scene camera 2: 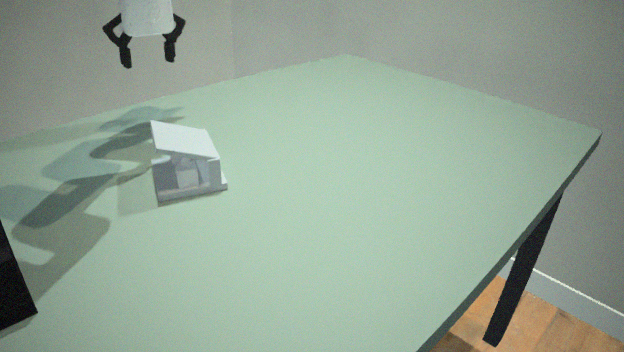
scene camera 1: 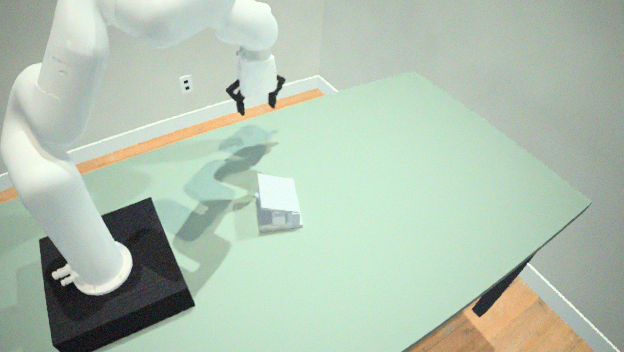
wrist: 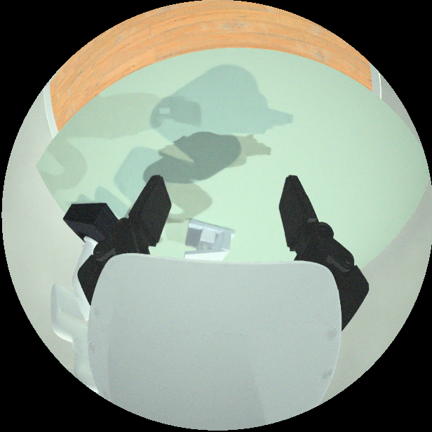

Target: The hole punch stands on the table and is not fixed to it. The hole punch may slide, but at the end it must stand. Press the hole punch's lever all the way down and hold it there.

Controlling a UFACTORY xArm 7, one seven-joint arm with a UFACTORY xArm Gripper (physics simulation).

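Pixels of known places: gripper, fingertip midpoint: [scene camera 2: 149,64] [scene camera 1: 256,110]; arm's base, origin of the base link: [scene camera 1: 102,268].
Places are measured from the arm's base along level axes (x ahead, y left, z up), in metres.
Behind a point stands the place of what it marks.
Note:
The hole punch [scene camera 1: 267,227] @[x 0.368, y -0.045, z -0.066 m] [scene camera 2: 186,175] @[x 0.395, y -0.052, z -0.045 m] [wrist: 209,237] is light grey and stands upright on the green table. Its lever [scene camera 1: 278,192] @[x 0.424, y -0.008, z -0.009 m] [scene camera 2: 185,140] @[x 0.422, y -0.016, z -0.010 m] [wrist: 205,255] is a flat pale plate, raised and slanted over the base, with an open gap beneath it at one end. In the wrist view part of the lever is hidden by the gripper's housing. My gripper [scene camera 1: 257,110] @[x 0.513, y 0.252, z 0.043 m] [scene camera 2: 149,64] @[x 0.513, y 0.252, z 0.043 m] [wrist: 223,188] is open and empty, its two black fingers wide apart and pointing down. It hangs high above the table, well above the hole punch and apart from it.
The green table [scene camera 1: 400,200] @[x 0.712, y -0.154, z -0.078 m] [scene camera 2: 350,200] @[x 0.553, y -0.236, z -0.078 m] [wrist: 320,125] carries the arm's black base block [scene camera 1: 120,280] @[x 0.026, y -0.055, z 0.010 m] [scene camera 2: 12,290] @[x 0.124, y -0.132, z -0.036 m] [wrist: 92,217], at the left in both scene views. The arm's shadow falls on the table beside the hole punch. Grey walls stand behind the table.

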